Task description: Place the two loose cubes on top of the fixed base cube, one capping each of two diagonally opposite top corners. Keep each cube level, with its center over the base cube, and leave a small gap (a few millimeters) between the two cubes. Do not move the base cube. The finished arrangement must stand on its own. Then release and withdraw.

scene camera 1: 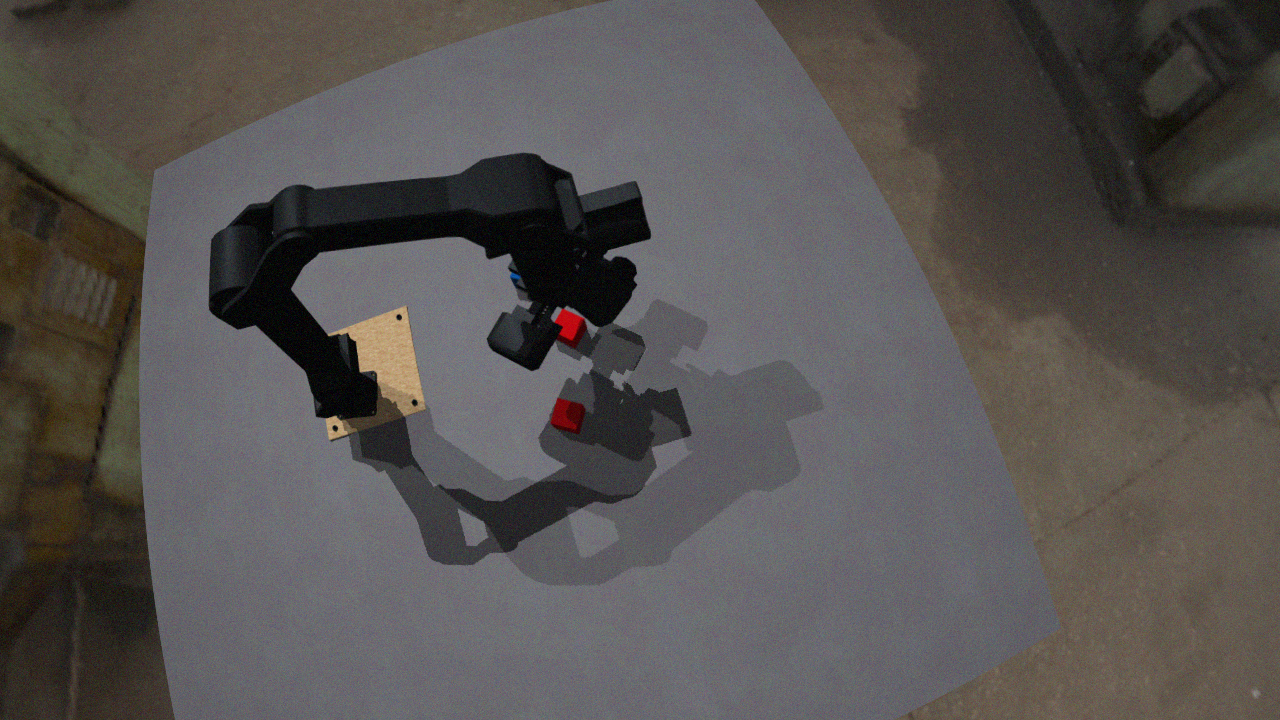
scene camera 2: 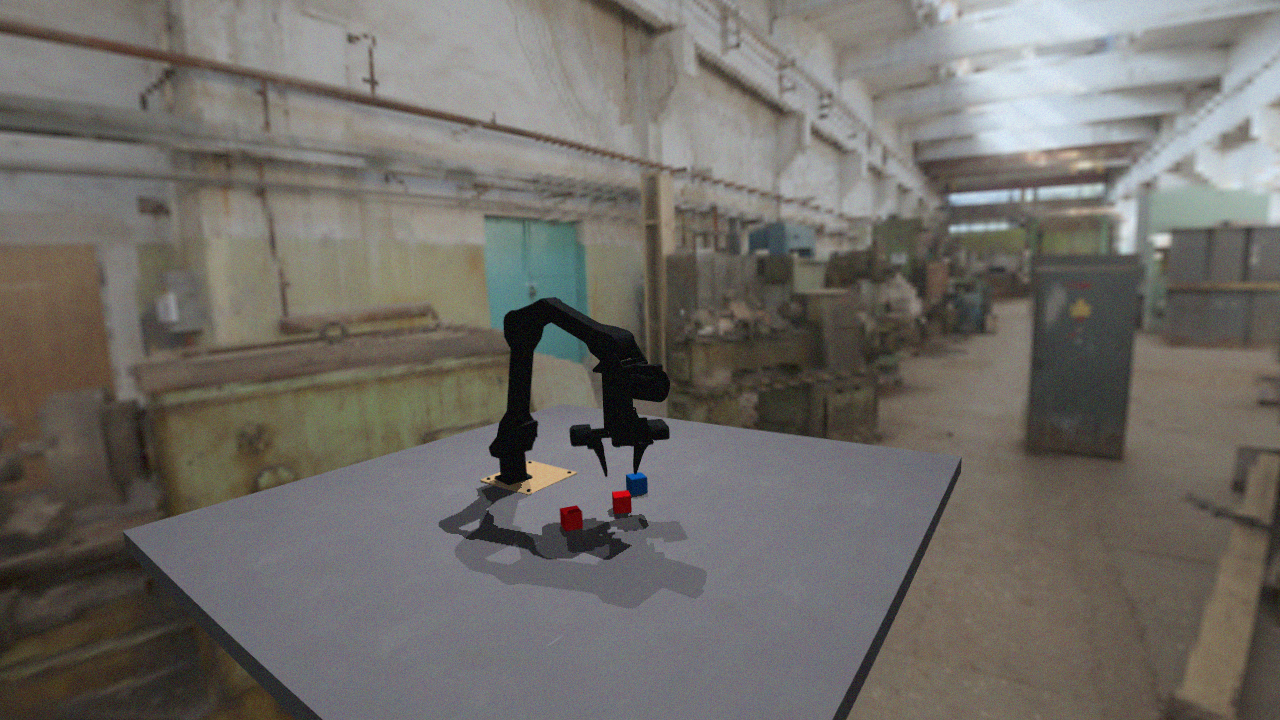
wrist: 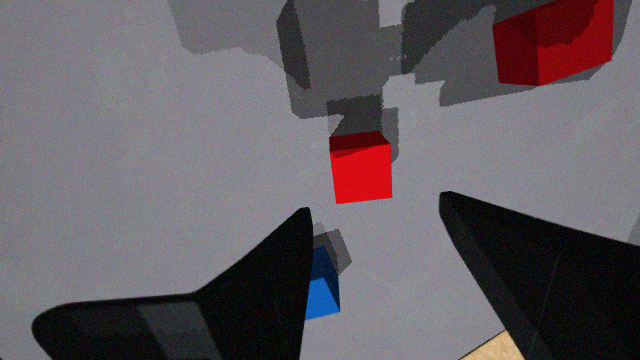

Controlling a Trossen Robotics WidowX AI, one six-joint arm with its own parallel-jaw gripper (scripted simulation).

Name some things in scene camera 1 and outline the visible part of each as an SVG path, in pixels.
My gripper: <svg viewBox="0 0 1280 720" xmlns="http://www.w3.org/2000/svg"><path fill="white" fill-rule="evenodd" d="M635 264L628 258L614 257L612 260L607 260L604 258L604 255L608 251L588 256L584 246L571 251L567 264L557 275L547 279L532 279L518 271L512 260L508 268L510 272L520 276L517 288L529 293L527 297L533 303L529 309L525 309L517 304L511 314L509 312L502 312L487 337L489 346L492 348L492 351L530 371L539 369L563 328L562 325L551 320L555 309L559 307L564 310L566 306L571 309L575 308L597 327L612 323L630 300L632 291L637 287L637 284L634 282L634 277L637 274Z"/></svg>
A red cube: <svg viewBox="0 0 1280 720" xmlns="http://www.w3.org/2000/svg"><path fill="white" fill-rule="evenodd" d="M562 310L555 320L556 323L563 326L557 340L576 348L587 329L585 320L575 313Z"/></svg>
